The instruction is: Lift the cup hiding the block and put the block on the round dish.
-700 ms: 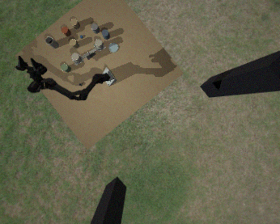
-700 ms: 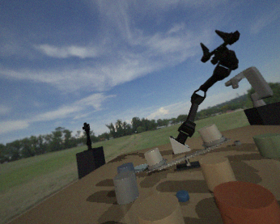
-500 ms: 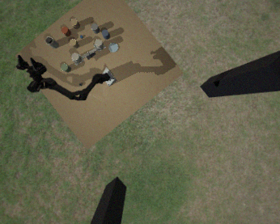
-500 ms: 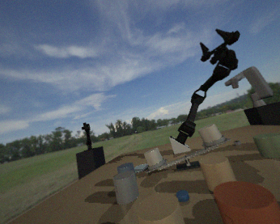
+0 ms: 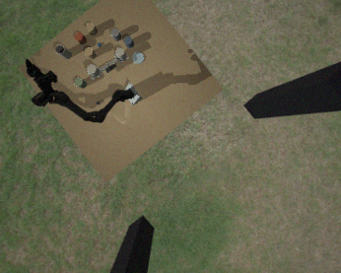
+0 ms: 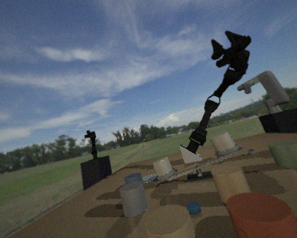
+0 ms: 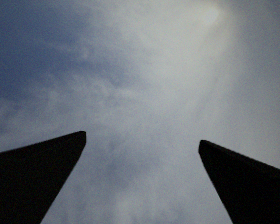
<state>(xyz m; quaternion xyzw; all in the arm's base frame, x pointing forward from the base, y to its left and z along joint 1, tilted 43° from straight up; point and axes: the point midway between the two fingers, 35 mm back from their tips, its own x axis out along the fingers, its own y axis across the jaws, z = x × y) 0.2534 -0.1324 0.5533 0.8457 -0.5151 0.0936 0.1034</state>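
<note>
My gripper tip is 10 mm short of the grey block, 410 mm to the left of it and 520 mm above it. The rest, counted from my gripper tip: orange cylinder (370 mm ahead, 250 mm to the right, 530 mm below); then small blue disc (230 mm ahead, 320 mm to the right, 560 mm below); then green cylinder (40 mm ahead, 20 mm to the left, 530 mm below).
</note>
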